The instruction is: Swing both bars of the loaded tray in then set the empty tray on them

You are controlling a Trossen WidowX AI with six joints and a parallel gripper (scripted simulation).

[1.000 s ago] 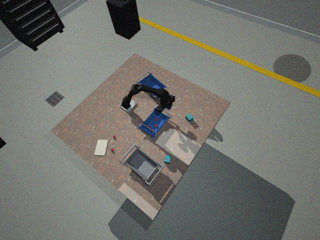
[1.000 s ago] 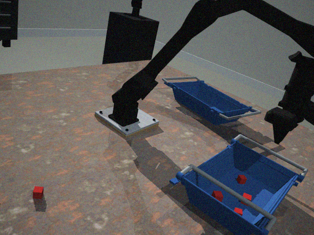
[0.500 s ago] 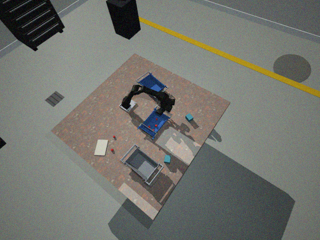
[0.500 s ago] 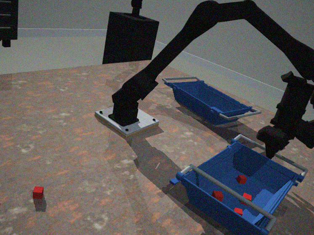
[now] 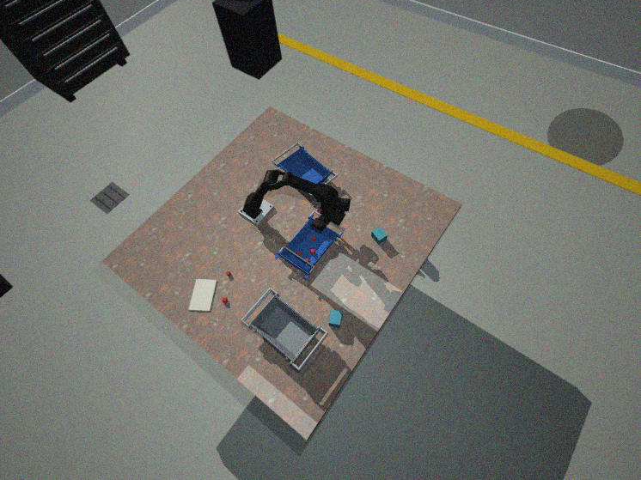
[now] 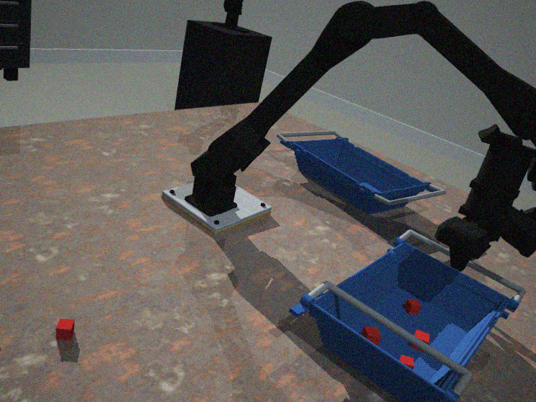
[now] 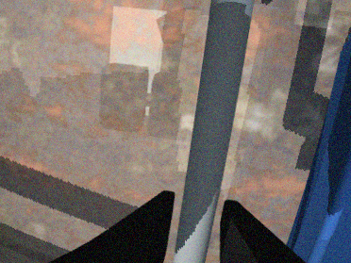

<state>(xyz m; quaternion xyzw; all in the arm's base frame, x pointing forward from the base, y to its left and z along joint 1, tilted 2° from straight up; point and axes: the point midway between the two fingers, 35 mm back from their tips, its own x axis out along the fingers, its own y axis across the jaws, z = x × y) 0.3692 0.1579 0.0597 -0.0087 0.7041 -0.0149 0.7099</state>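
My gripper tip is 300 mm past the blue tray and 190 mm to the right of it. Round my gripper tip: white slab (630 mm to the right, 270 mm behind, 40 mm below).
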